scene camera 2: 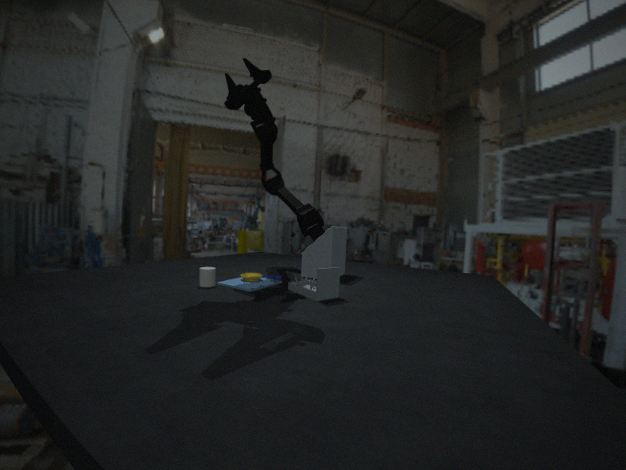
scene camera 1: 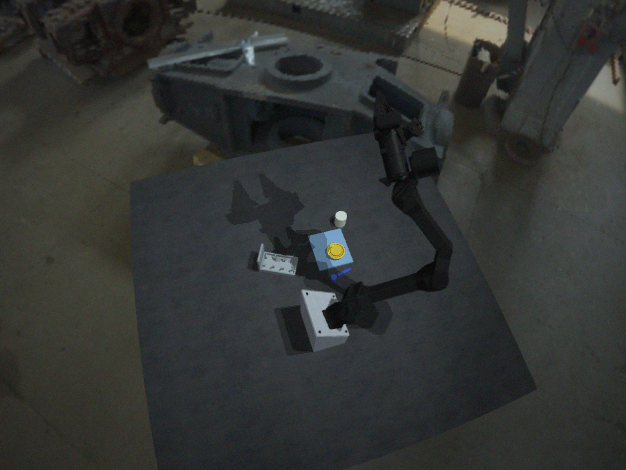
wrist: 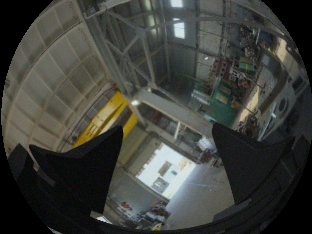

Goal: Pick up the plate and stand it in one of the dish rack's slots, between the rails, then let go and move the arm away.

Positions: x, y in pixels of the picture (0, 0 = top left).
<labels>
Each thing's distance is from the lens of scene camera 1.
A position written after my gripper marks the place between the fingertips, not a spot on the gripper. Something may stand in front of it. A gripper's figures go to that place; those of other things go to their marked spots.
my gripper (scene camera 1: 378, 95): 0.98 m
dish rack (scene camera 1: 271, 263): 1.41 m
light blue mat (scene camera 1: 319, 242): 1.45 m
</labels>
